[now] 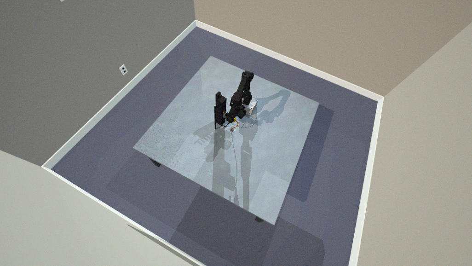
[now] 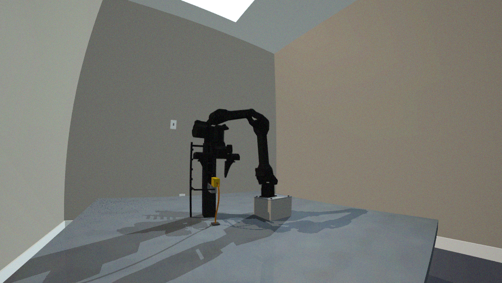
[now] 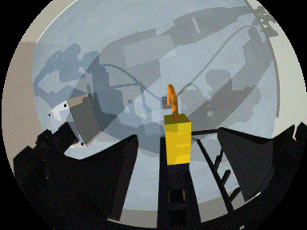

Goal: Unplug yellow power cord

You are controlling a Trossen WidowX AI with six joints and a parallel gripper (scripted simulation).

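Right now my gripper tip is 3 cm to the left of the yellow plug, 1 cm past it and 1 cm above it.
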